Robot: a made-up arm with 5 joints.
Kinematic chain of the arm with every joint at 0, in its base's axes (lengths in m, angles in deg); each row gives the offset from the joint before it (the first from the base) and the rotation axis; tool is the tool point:
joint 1: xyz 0 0 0.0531 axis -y
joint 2: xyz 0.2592 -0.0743 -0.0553 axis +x
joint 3: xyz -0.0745 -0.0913 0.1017 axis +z
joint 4: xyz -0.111 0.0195 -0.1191 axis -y
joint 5: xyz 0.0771 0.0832 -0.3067 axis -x
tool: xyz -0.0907 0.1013 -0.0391
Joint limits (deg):
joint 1: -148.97..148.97
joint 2: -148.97..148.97
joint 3: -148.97..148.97
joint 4: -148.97..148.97
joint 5: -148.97..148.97
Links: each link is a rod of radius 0.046 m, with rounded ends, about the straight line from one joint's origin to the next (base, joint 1, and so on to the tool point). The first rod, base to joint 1, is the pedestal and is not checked.
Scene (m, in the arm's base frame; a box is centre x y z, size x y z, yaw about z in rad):
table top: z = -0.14
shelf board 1: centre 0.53 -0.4 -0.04 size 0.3 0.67 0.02 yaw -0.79
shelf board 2: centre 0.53 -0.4 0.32 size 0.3 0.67 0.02 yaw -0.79
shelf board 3: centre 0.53 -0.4 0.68 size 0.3 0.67 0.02 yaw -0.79
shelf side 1: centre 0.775 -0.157 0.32 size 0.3 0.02 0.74 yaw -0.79
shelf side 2: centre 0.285 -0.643 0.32 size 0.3 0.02 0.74 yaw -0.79
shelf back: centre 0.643 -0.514 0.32 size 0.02 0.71 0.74 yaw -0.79
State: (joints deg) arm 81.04 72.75 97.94 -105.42 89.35
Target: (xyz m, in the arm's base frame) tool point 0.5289 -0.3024 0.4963
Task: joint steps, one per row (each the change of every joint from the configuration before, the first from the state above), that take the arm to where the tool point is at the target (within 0.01 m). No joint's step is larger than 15 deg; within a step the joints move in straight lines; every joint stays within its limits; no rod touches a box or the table.
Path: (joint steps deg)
1: 11.31 3.34 -14.67 1.45 9.99
2: 11.31 3.35 -14.66 1.46 9.99
3: 11.31 3.34 -14.67 1.45 9.99
4: 11.31 3.34 -14.67 1.45 10.00
5: 11.31 3.34 -14.67 1.46 9.99
6: 0.73 2.02 14.72 -3.58 -5.48
7: 0.73 2.02 14.72 -3.59 -5.47
8: 0.73 2.02 14.72 -3.58 -5.47
9: -10.44 -5.45 12.25 2.11 -8.42
10: -10.43 -5.45 12.25 2.10 -8.42
11: -10.44 -5.44 12.25 2.10 -8.42
12: -10.43 -5.45 12.25 2.10 -8.41

